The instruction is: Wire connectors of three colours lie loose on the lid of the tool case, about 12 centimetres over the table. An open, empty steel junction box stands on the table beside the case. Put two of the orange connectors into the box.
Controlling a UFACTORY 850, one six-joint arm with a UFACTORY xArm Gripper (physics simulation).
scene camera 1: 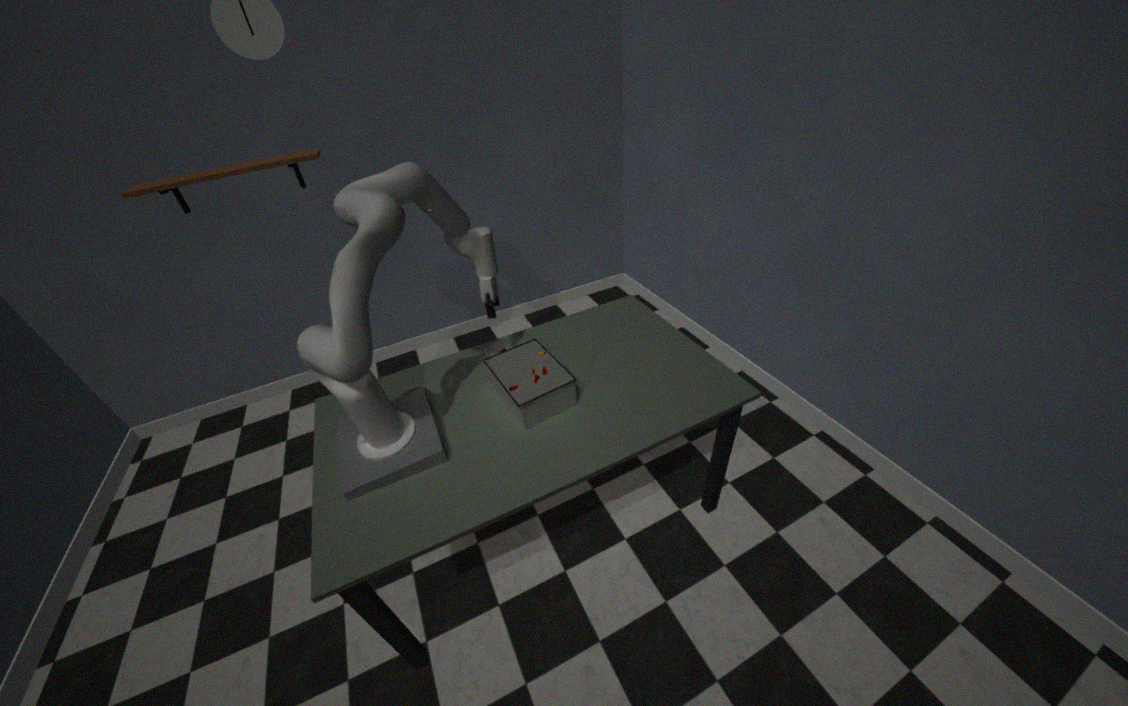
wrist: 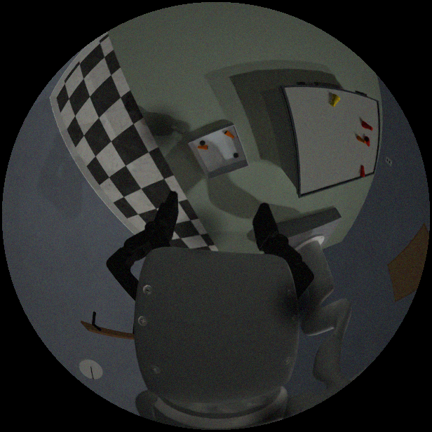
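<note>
My gripper (scene camera 1: 491, 313) (wrist: 218, 206) is open and empty, high above the table near the junction box. The open steel junction box (wrist: 228, 169) stands beside the tool case. Two orange connectors lie apart inside it, one orange connector (wrist: 202, 147) near the left wall and another orange connector (wrist: 229, 134) near the far wall. On the case lid (scene camera 1: 509, 366) (wrist: 325, 150) lie a yellow connector (scene camera 1: 541, 352) (wrist: 334, 100), an orange connector (scene camera 1: 533, 371) (wrist: 360, 138) and three red ones, one red connector (scene camera 1: 513, 387) (wrist: 362, 171) near the lid's edge. In the scene view the box is hard to make out behind the case.
The green table (scene camera 1: 648, 357) (wrist: 175, 60) carries the case, the box and the arm's grey base plate (scene camera 1: 357, 482). The raised case stands close beside the box. The table's edge (wrist: 175, 175) runs near the box's other side. A wooden shelf (scene camera 1: 224, 173) hangs on the wall.
</note>
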